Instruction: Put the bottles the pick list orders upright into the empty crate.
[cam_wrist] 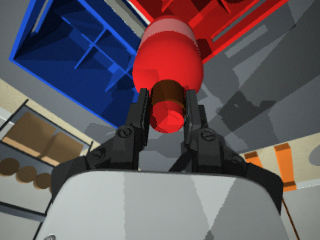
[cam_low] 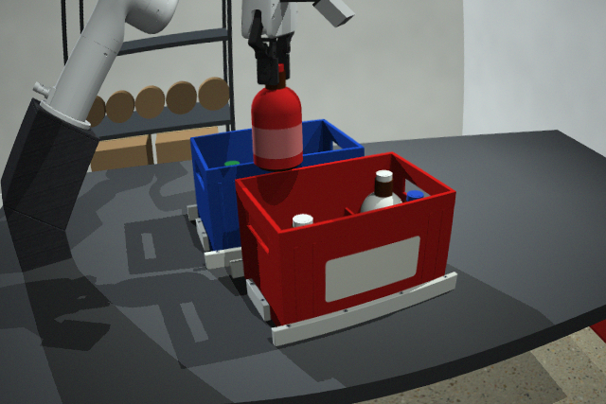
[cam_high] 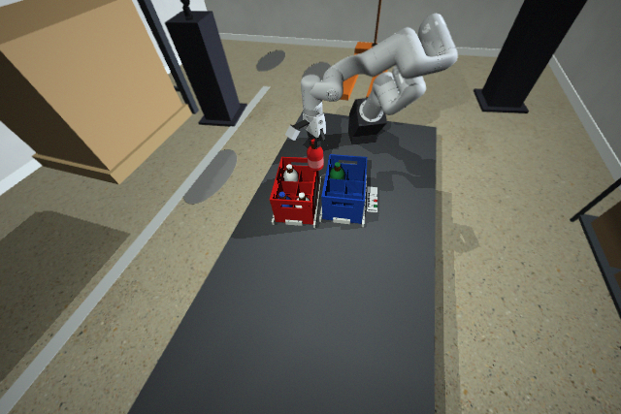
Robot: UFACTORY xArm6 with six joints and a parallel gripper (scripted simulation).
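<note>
Now: the red-capped bottle 70 mm below my hand. Also, from my hand: blue crate: 250 mm below, 140 mm to the left, 30 mm ahead; then green-capped bottle: 250 mm below, 100 mm to the left, 50 mm behind; then red crate: 250 mm below, 90 mm to the right, 70 mm ahead.
</note>
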